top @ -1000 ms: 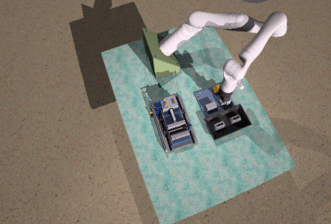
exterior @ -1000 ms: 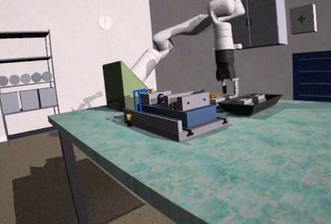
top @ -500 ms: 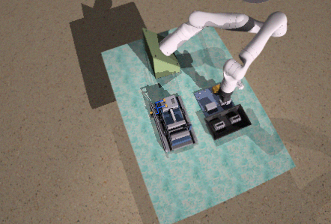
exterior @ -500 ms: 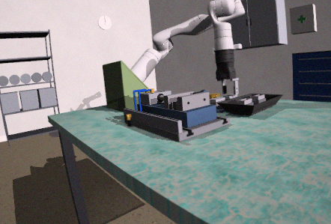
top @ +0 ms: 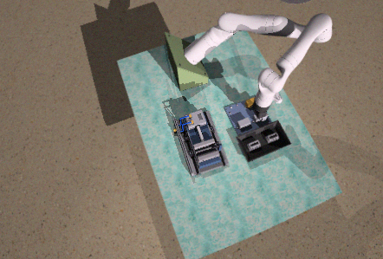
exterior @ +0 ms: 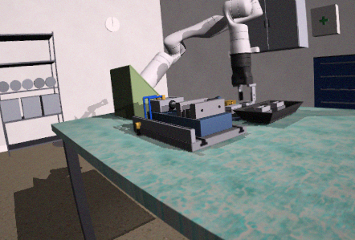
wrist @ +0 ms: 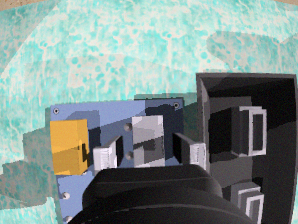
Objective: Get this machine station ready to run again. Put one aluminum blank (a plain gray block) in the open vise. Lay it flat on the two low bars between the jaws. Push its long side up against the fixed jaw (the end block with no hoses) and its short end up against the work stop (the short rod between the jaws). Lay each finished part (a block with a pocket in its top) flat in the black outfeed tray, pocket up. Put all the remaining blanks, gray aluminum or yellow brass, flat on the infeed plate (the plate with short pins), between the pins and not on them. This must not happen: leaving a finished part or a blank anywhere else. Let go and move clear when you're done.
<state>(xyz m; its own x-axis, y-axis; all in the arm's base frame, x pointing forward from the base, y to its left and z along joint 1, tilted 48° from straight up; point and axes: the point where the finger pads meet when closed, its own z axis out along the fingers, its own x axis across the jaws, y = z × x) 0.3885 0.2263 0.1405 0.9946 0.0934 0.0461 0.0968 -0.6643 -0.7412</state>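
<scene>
Right now my hand is 4 cm above the gray blank. Also, from my hand: yellow brass blank: 9 cm behind, 4 cm below, 1 cm to the right; blue infeed plate: 6 cm below, 5 cm to the right, 3 cm behind; vise: 32 cm to the right, 4 cm ahead, 3 cm below.
</scene>
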